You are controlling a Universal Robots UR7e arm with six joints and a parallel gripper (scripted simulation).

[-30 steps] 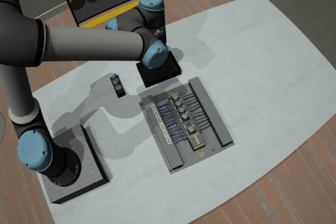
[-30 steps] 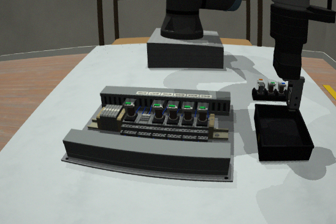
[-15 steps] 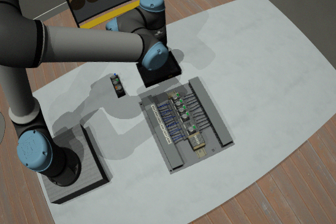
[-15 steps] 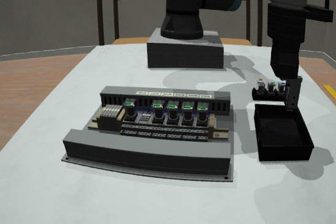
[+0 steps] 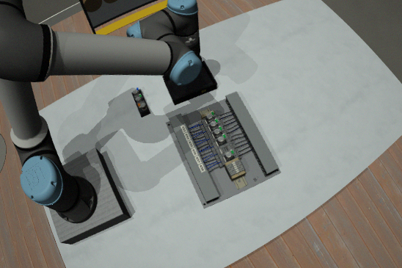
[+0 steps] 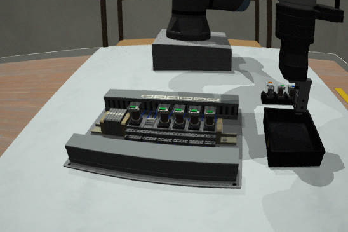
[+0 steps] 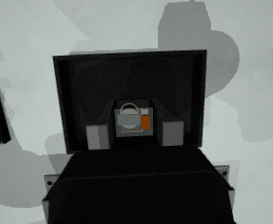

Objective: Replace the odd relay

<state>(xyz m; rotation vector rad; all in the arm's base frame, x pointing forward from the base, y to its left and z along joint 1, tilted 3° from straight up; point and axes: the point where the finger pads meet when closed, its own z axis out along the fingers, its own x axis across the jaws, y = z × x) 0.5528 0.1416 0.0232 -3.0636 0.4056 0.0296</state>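
The black tray lies 8 cm below my hand. The rest, counted from my hand: blue-button relay (18 cm behind, 8 cm to the left, 7 cm below).
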